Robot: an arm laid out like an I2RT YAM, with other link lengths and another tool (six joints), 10 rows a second.
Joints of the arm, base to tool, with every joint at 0 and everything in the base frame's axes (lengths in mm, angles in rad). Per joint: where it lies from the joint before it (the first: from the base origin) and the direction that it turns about. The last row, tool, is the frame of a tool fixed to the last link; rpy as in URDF.
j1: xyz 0 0 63.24 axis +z
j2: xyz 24 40.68 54.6 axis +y
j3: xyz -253.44 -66.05 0 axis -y
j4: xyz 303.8 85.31 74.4 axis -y
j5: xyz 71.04 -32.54 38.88 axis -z
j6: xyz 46.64 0 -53.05 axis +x
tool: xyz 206 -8 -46 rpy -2.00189 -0.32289 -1.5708
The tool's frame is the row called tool.
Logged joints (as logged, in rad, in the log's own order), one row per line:
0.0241 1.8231 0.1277 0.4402 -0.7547 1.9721
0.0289 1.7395 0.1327 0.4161 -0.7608 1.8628
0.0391 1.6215 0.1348 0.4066 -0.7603 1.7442
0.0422 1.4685 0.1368 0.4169 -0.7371 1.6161
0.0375 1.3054 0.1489 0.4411 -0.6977 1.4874
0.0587 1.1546 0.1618 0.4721 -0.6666 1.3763
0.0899 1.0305 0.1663 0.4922 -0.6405 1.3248
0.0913 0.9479 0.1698 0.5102 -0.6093 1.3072
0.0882 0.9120 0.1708 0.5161 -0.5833 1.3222
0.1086 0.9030 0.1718 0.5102 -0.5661 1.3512
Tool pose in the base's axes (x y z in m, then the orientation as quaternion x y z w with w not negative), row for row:
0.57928 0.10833 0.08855 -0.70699 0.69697 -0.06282 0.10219
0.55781 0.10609 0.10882 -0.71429 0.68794 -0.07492 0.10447
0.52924 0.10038 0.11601 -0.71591 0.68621 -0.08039 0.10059
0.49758 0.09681 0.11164 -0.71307 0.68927 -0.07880 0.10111
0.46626 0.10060 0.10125 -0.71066 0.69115 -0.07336 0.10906
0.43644 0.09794 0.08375 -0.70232 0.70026 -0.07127 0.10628
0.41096 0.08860 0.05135 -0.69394 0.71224 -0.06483 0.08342
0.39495 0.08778 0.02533 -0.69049 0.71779 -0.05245 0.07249
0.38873 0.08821 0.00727 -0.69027 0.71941 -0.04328 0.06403
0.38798 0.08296 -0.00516 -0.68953 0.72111 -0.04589 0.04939
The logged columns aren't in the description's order. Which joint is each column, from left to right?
Columns, left to right: j5, j3, j1, j6, j4, j2.
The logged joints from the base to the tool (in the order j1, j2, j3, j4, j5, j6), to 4 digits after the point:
0.1277 1.9721 1.8231 -0.7547 0.0241 0.4402
0.1327 1.8628 1.7395 -0.7608 0.0289 0.4161
0.1348 1.7442 1.6215 -0.7603 0.0391 0.4066
0.1368 1.6161 1.4685 -0.7371 0.0422 0.4169
0.1489 1.4874 1.3054 -0.6977 0.0375 0.4411
0.1618 1.3763 1.1546 -0.6666 0.0587 0.4721
0.1663 1.3248 1.0305 -0.6405 0.0899 0.4922
0.1698 1.3072 0.9479 -0.6093 0.0913 0.5102
0.1708 1.3222 0.9120 -0.5833 0.0882 0.5161
0.1718 1.3512 0.9030 -0.5661 0.1086 0.5102

